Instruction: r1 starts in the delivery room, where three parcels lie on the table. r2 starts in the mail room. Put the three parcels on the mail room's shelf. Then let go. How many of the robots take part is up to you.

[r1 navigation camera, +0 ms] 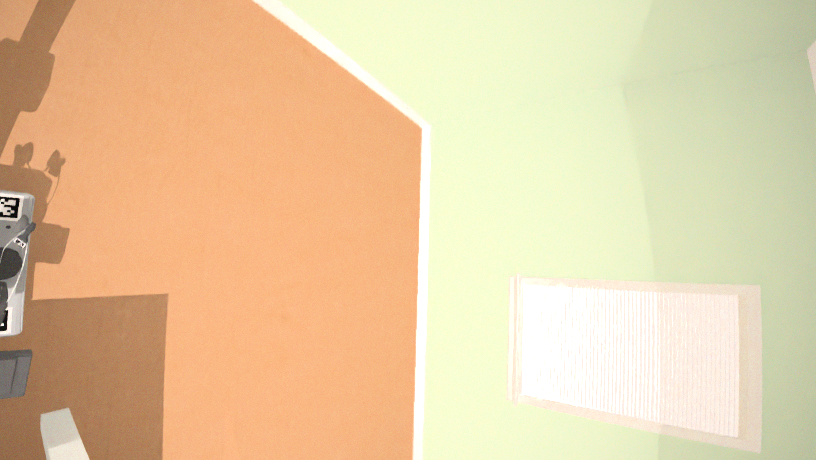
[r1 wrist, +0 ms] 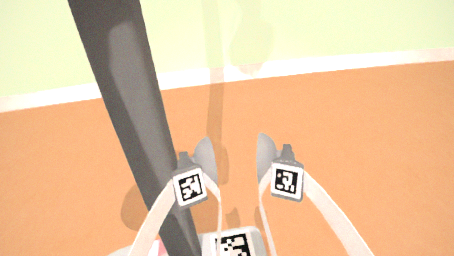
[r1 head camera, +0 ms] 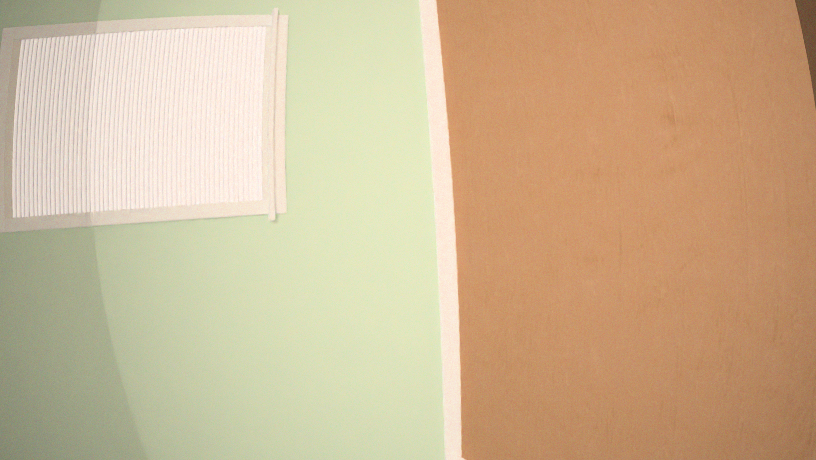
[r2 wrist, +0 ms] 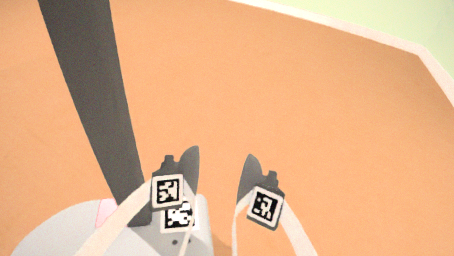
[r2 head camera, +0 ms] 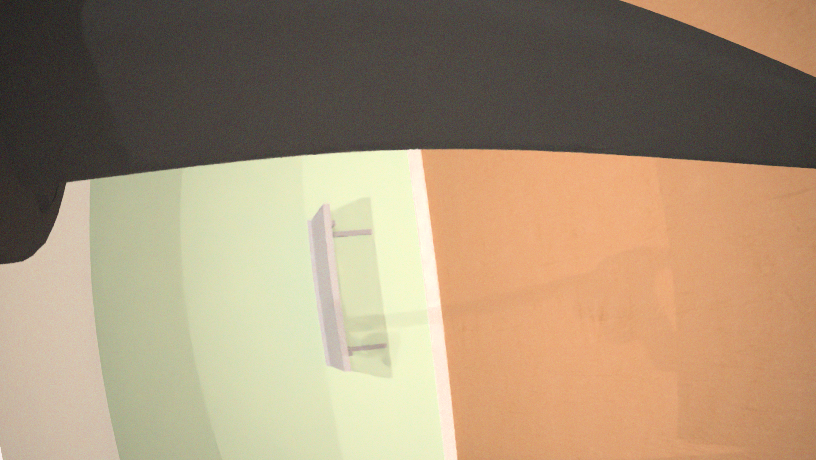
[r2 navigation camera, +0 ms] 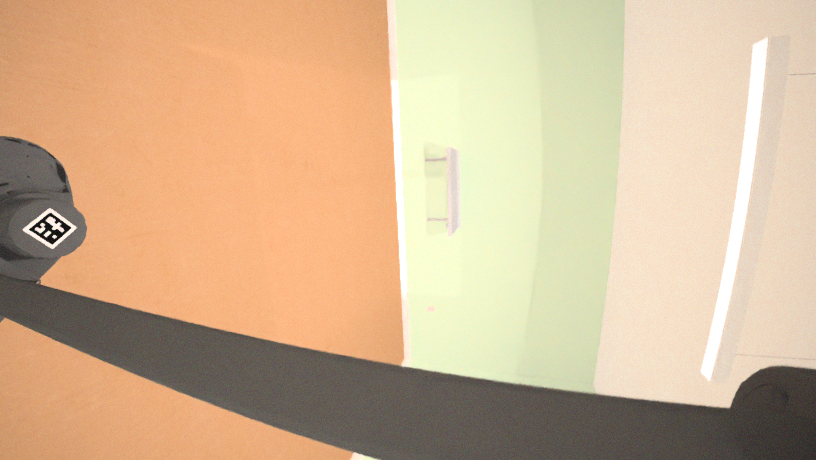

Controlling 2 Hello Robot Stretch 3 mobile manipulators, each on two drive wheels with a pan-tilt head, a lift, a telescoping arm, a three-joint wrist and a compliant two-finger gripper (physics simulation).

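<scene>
The parcels do not show in any view. The mail room's shelf, a pale lilac board on two brackets, is on the green wall; the shelf (r2 head camera: 329, 285) (r2 navigation camera: 453, 191) shows in r2's head and navigation views, and no parcel shows on it. r1's gripper (r1 wrist: 236, 152) is open and empty in its wrist view, above the orange floor and facing its own base. r2's gripper (r2 wrist: 221, 162) is open and empty in its wrist view, also above the floor by its own base. No part of the table top shows; a pale leg (r1 navigation camera: 62, 434) stands at the lower left of r1's navigation view.
A window with a white blind (r1 head camera: 140, 120) (r1 navigation camera: 622, 360) is on r1's green wall. r1's tagged base (r1 navigation camera: 12, 262) shows at its navigation view's left edge, near a dark square shadow (r1 navigation camera: 108, 354). A dark mast (r2 head camera: 428, 85) (r2 navigation camera: 285, 377) crosses r2's views. A ceiling light (r2 navigation camera: 737, 211) shows.
</scene>
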